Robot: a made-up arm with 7 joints.
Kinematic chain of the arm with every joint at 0, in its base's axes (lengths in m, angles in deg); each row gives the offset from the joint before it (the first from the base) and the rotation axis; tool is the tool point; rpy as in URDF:
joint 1: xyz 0 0 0.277 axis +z
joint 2: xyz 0 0 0 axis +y
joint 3: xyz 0 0 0.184 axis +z
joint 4: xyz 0.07 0 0 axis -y
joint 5: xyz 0.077 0 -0.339 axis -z
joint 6: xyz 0 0 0 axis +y
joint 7: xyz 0.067 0 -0.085 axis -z
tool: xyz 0 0 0 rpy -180 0 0
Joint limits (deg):
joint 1: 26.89..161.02
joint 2: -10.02..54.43
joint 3: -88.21..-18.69
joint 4: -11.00..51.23
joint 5: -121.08..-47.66
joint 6: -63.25..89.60
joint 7: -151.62..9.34
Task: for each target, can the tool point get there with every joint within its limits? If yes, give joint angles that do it. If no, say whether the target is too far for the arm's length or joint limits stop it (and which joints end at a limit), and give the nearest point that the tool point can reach.
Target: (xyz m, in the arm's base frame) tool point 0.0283 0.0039 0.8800
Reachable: no: joint limits stop it (at a limit: joint 1, joint 2, joint 3, joint 4, joint 5, joint 6) | nearest point 0.3738 0.1253 0.4484 | short by 0.566 m
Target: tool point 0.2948 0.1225 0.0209
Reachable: yes | joints 103.26 46.21 -59.03 33.80 -82.80 23.67 -98.26
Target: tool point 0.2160 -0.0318 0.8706
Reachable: no: joint limits stop it (at a limit: joint 1, joint 2, joint 4, joint 5, joint 6) | nearest point 0.3966 0.0081 0.4427 | short by 0.466 m
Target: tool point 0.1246 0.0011 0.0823
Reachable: yes | joints 42.19 8.45 -78.28 -1.70 -106.83 -39.65 -42.69
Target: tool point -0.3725 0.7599 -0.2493
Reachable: no: too far | nearest point -0.1795 0.3661 0.0234 | short by 0.516 m
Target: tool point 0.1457 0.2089 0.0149
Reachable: yes | joints 128.19 31.02 -40.96 21.24 -102.80 68.94 -17.12
